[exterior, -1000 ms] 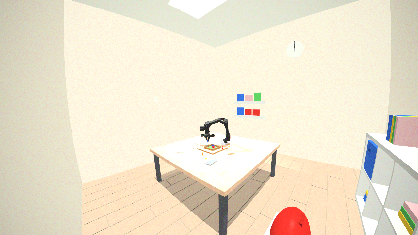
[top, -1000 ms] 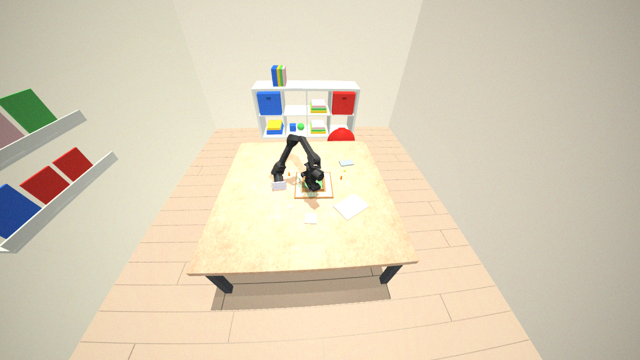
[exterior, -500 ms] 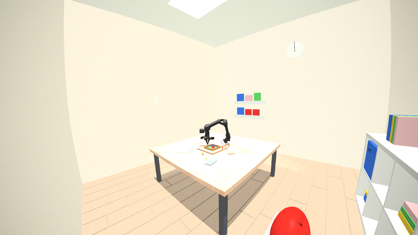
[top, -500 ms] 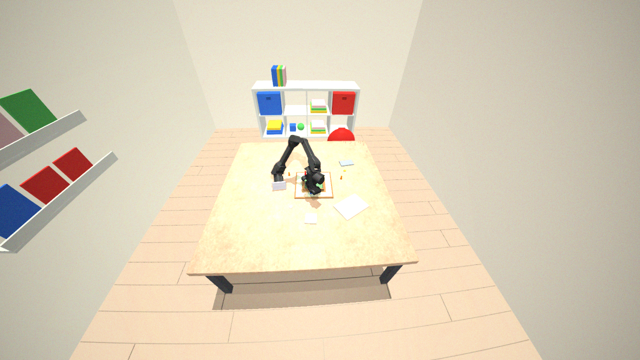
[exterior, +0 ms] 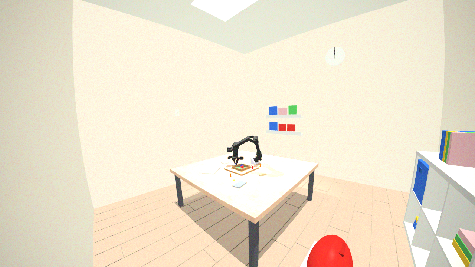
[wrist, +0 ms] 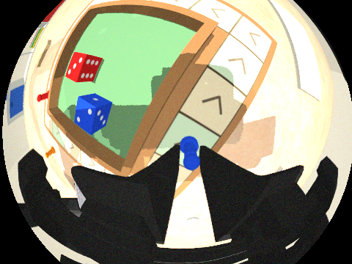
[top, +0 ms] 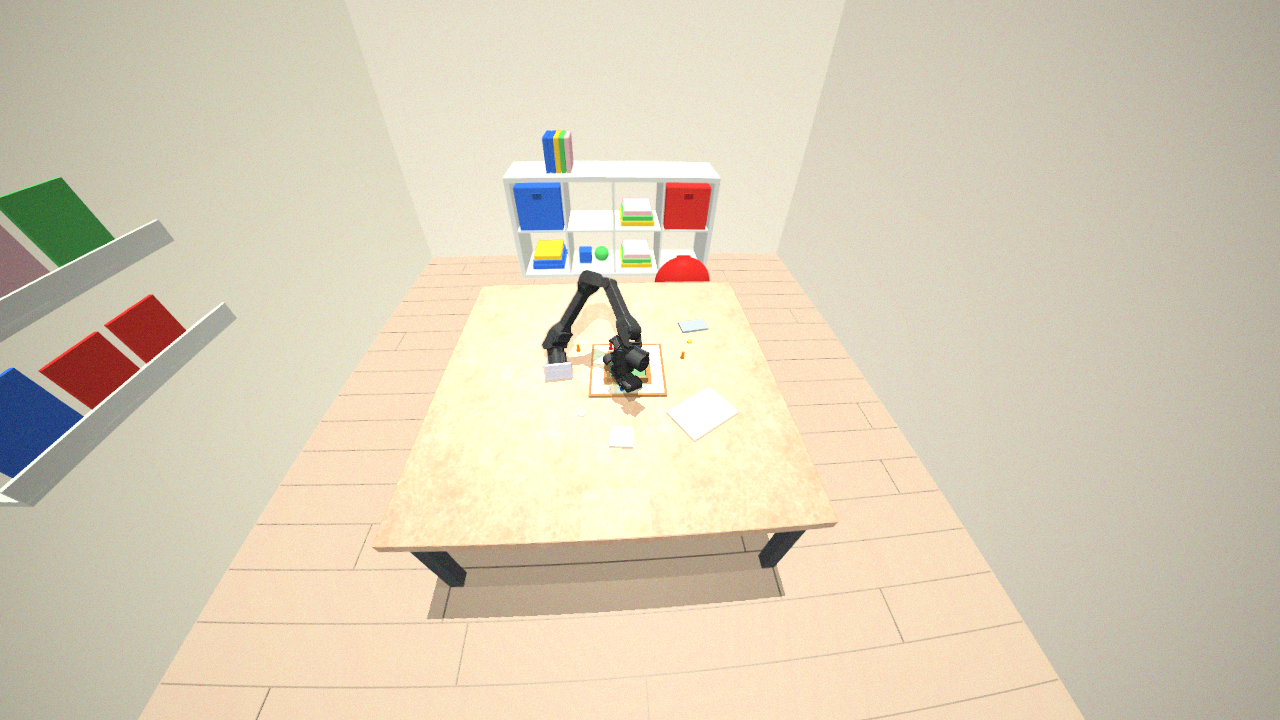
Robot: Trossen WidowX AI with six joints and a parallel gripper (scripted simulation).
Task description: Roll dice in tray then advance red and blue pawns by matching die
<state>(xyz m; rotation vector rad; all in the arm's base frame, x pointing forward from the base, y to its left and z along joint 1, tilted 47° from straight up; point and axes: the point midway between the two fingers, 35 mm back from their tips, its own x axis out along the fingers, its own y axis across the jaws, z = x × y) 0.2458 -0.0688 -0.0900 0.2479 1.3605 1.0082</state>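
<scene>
Right now my gripper tip is 1 cm below the blue pawn. Round my gripper tip: white sheet 28 cm ahead, 12 cm to the right, 2 cm below; green tray 11 cm to the left, 2 cm below, 2 cm ahead; red pawn 23 cm to the left, 4 cm behind, 1 cm above.
</scene>
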